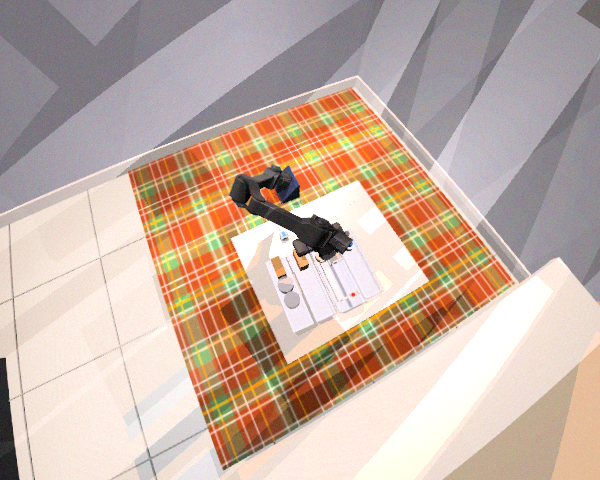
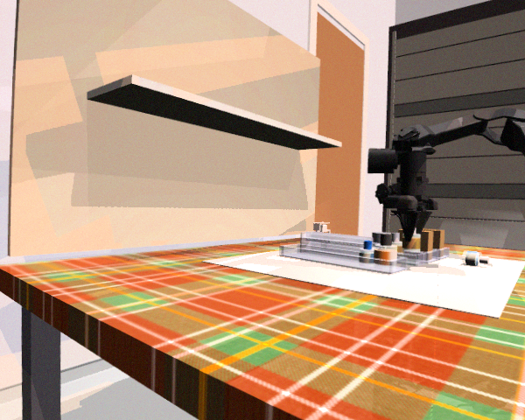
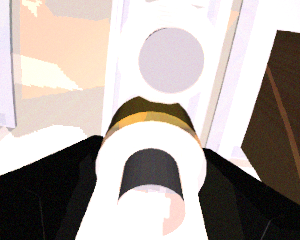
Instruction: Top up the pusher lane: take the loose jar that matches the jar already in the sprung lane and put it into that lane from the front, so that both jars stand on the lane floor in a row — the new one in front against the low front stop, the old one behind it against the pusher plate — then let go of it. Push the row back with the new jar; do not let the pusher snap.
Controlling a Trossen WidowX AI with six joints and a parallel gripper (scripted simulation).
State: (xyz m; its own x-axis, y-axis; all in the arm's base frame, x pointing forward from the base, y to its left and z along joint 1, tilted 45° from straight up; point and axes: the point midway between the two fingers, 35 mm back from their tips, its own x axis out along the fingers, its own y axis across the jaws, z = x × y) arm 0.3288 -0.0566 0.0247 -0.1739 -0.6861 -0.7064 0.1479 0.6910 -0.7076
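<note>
Right now the small loose jar is 130 mm behind my gripper tip, 80 mm to the right of it and 40 mm below it. Also, from my gripper tip: lane rack: 150 mm ahead, 30 mm below.
</note>
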